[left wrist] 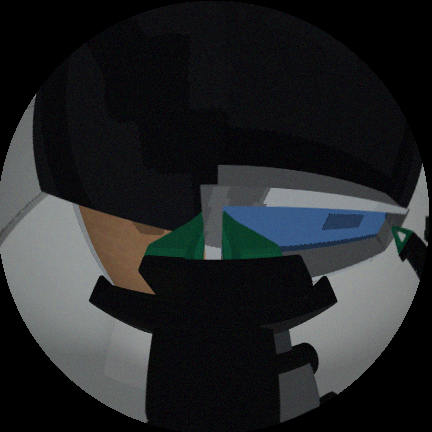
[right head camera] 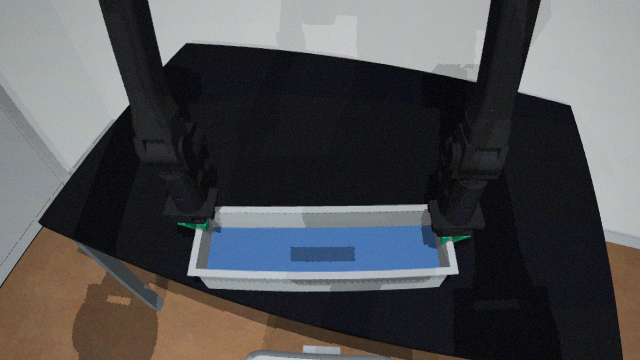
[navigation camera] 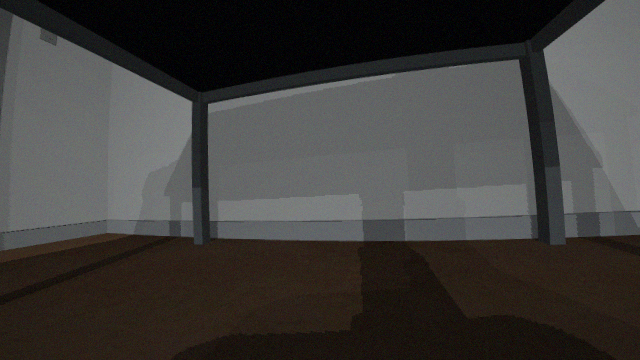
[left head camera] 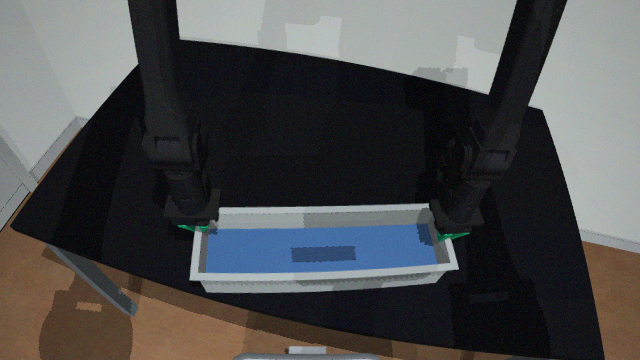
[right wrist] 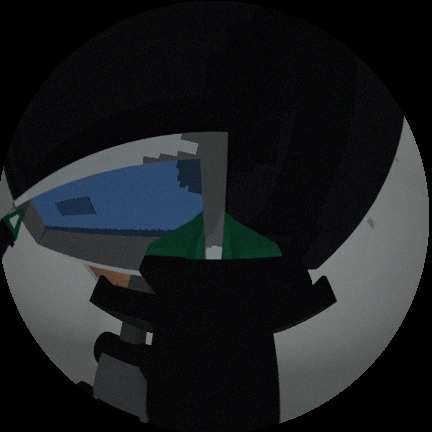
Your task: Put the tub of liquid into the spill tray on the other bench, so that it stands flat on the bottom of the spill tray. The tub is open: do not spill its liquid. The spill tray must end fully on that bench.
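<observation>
On a black bench, the point (left head camera: 523, 279) and the point (right head camera: 536, 286) are the same spot.
</observation>
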